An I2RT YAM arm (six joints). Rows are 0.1 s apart.
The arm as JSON. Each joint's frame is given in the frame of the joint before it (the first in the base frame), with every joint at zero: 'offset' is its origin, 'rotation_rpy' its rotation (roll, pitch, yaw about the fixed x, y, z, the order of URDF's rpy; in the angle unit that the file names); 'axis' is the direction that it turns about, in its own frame. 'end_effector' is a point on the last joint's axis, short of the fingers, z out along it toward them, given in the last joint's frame.
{
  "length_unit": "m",
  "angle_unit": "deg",
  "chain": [
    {
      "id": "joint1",
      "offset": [
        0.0,
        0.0,
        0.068
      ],
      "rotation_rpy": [
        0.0,
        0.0,
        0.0
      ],
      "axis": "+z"
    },
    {
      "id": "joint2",
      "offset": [
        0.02,
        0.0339,
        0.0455
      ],
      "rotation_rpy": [
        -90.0,
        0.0,
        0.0
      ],
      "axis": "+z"
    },
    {
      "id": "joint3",
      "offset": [
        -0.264,
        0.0,
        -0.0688
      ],
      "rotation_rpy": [
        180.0,
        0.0,
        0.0
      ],
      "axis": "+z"
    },
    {
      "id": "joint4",
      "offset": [
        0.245,
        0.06,
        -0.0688
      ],
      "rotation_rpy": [
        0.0,
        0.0,
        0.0
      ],
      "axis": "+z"
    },
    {
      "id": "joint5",
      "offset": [
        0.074,
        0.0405,
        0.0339
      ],
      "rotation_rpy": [
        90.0,
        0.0,
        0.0
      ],
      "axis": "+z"
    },
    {
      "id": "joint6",
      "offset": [
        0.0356,
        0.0,
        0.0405
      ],
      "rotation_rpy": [
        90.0,
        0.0,
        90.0
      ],
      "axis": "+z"
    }
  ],
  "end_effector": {
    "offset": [
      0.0,
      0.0,
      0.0
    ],
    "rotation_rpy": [
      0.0,
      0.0,
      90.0
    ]
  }
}
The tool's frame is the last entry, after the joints.
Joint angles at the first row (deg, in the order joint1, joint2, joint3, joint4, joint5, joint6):
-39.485 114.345 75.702 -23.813 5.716 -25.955
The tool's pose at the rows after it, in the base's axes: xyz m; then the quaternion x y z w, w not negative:
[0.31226, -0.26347, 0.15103, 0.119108, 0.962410, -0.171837, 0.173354]
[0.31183, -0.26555, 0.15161, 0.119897, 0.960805, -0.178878, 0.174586]
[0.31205, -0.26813, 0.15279, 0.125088, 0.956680, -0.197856, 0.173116]
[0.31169, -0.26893, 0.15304, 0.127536, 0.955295, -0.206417, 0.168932]
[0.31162, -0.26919, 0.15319, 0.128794, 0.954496, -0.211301, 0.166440]
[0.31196, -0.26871, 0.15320, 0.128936, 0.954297, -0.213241, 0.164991]
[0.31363, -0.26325, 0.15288, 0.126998, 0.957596, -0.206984, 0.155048]
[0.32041, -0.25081, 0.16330, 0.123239, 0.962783, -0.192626, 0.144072]
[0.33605, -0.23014, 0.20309, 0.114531, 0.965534, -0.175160, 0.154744]
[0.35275, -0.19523, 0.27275, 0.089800, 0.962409, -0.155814, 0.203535]
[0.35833, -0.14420, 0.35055, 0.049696, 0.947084, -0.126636, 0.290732]
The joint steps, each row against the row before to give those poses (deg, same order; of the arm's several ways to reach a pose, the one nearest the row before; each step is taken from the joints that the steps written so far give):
-0.174 -0.001 -0.001 0.175 0.000 -1.005
-0.219 -0.001 0.000 0.611 0.502 -0.263
-0.087 0.002 0.001 1.137 1.968 0.001
-0.022 0.001 0.000 0.176 1.114 -0.023
0.022 -0.001 0.001 0.085 0.656 0.000
0.109 -0.001 -0.001 -0.021 0.328 0.044
0.764 -0.043 0.196 -1.747 0.327 0.546
1.968 -0.788 1.923 -5.050 0.066 1.661
3.562 -2.403 6.208 -9.114 -0.984 2.776
5.224 -3.913 10.030 -10.381 -2.601 2.710
6.688 -4.656 10.122 -6.821 -4.153 2.885

